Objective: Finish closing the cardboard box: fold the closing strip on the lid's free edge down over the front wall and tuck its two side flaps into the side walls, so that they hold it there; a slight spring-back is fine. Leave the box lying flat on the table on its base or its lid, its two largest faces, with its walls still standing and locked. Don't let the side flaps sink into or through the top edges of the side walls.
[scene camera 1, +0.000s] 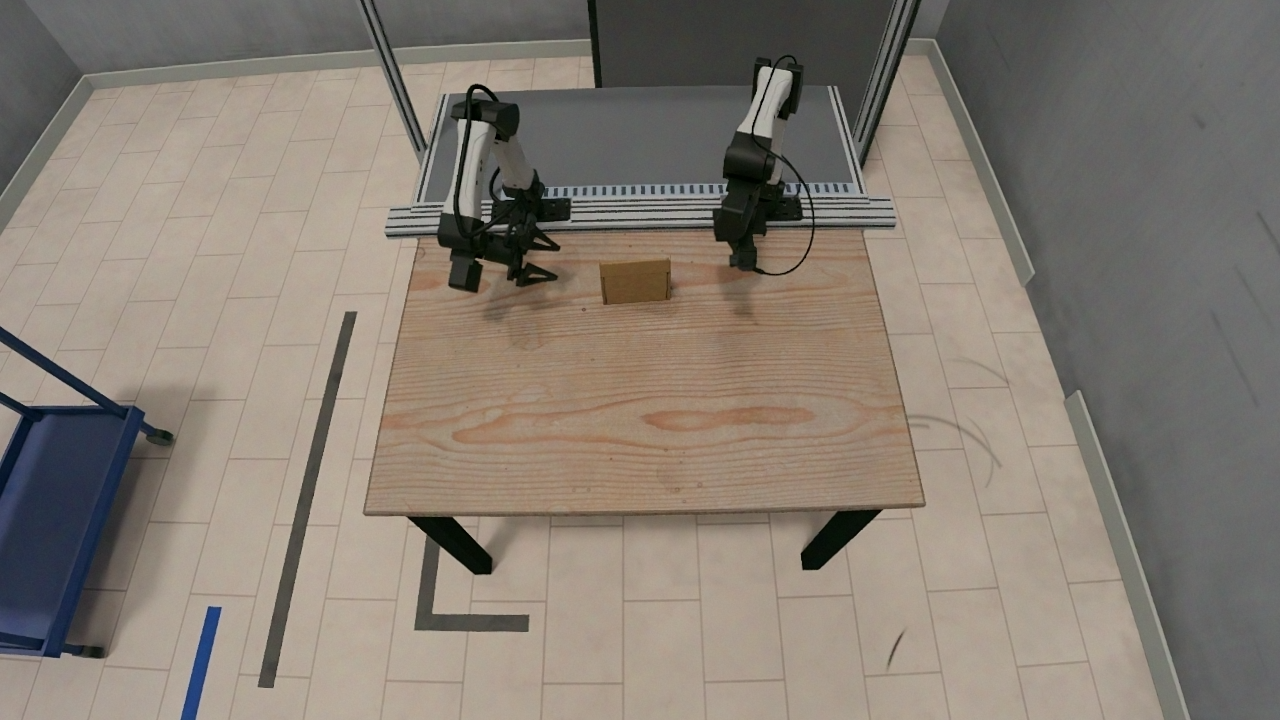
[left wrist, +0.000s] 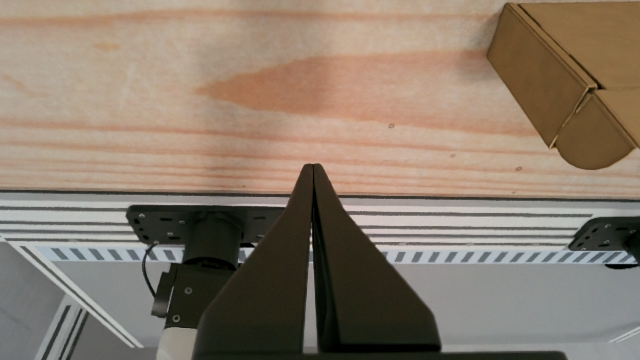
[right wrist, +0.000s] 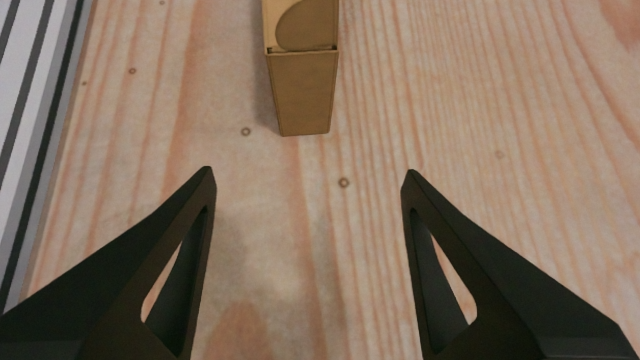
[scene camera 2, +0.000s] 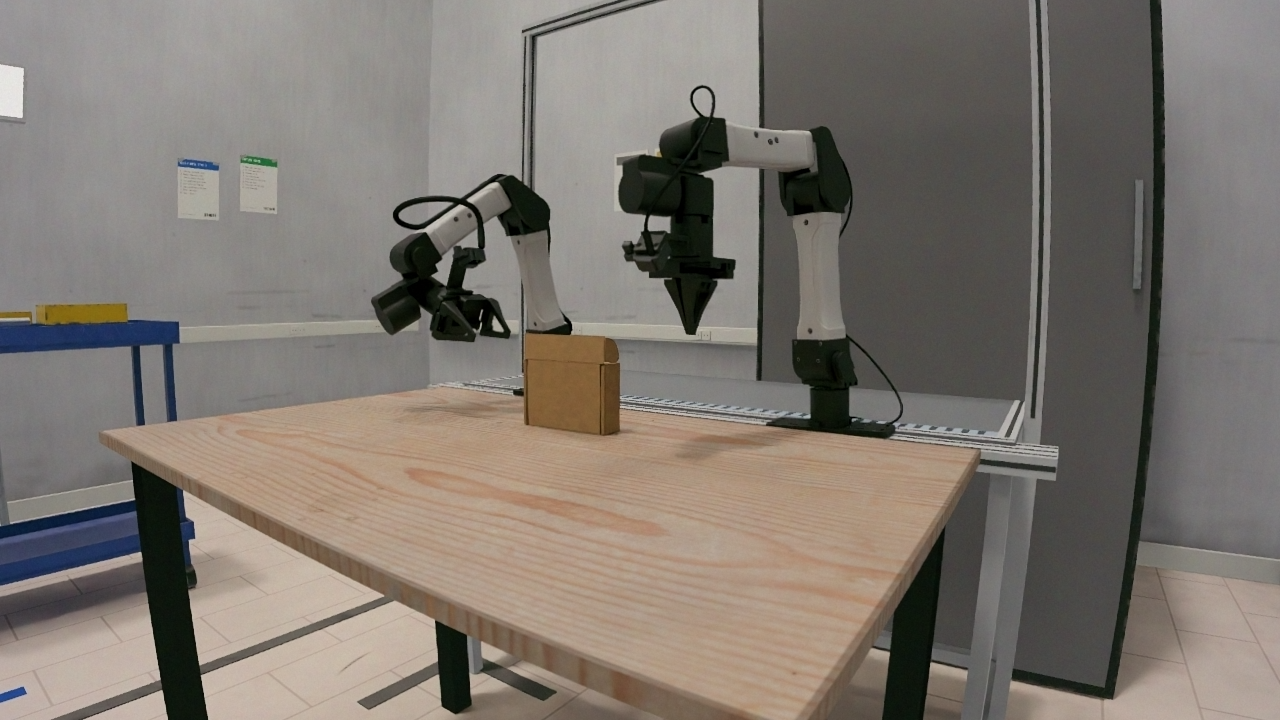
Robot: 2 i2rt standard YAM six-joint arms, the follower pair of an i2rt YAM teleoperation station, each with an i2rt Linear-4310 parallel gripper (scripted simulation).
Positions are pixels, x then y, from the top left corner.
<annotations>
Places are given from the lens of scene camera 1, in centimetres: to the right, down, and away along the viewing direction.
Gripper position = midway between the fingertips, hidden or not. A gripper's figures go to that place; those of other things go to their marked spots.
my left gripper (scene camera 1: 734,252): 20, -22, 134
my right gripper (scene camera 1: 558,263): -17, -20, 136
closing strip (scene camera 1: 634,266): -1, -20, 135
</annotations>
